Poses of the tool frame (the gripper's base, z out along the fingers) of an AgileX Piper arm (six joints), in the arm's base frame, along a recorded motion.
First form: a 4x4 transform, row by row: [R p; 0 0 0 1], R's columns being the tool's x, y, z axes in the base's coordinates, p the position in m. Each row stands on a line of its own.
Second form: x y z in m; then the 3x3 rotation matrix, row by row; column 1 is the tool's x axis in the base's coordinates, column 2 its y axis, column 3 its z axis. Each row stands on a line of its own. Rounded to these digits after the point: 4 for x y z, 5 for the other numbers.
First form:
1:
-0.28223 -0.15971 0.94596 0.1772
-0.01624 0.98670 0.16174 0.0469
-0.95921 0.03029 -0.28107 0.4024
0 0 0 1
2:
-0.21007 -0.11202 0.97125 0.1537
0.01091 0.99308 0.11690 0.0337
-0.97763 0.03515 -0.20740 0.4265
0 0 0 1
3:
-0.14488 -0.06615 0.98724 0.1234
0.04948 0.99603 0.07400 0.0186
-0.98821 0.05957 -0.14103 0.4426
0 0 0 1
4:
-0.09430 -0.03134 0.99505 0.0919
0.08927 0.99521 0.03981 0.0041
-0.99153 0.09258 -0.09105 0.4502
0 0 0 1
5:
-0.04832 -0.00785 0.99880 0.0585
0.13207 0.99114 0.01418 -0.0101
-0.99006 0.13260 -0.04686 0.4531
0 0 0 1
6:
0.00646 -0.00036 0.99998 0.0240
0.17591 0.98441 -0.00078 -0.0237
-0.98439 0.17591 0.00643 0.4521
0 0 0 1
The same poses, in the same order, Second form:
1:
0.1772 0.0469 0.4024
-0.28223 -0.15971 0.94596
-0.01624 0.98670 0.16174
-0.95921 0.03029 -0.28107

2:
0.1537 0.0337 0.4265
-0.21007 -0.11202 0.97125
0.01091 0.99308 0.11690
-0.97763 0.03515 -0.20740

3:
0.1234 0.0186 0.4426
-0.14488 -0.06615 0.98724
0.04948 0.99603 0.07400
-0.98821 0.05957 -0.14103

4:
0.0919 0.0041 0.4502
-0.09430 -0.03134 0.99505
0.08927 0.99521 0.03981
-0.99153 0.09258 -0.09105

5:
0.0585 -0.0101 0.4531
-0.04832 -0.00785 0.99880
0.13207 0.99114 0.01418
-0.99006 0.13260 -0.04686

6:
0.0240 -0.0237 0.4521
0.00646 -0.00036 0.99998
0.17591 0.98441 -0.00078
-0.98439 0.17591 0.00643

